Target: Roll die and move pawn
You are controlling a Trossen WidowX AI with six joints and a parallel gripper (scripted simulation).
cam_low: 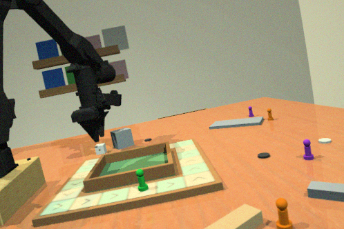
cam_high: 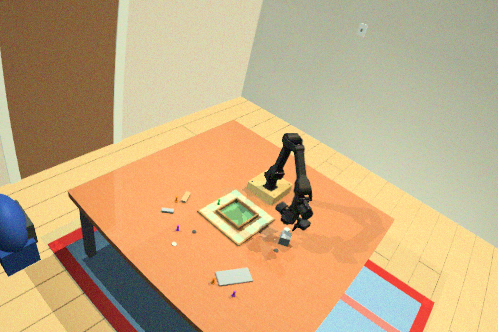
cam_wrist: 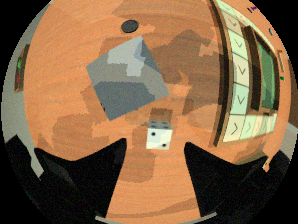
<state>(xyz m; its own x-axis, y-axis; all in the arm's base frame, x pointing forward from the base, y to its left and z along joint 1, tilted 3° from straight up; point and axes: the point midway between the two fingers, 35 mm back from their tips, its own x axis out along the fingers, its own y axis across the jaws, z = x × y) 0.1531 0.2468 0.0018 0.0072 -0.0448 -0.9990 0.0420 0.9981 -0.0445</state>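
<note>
Now: gripper tip 60 mm short of the grey block, 30 mm to the right of it and 10 mm above it.
</note>
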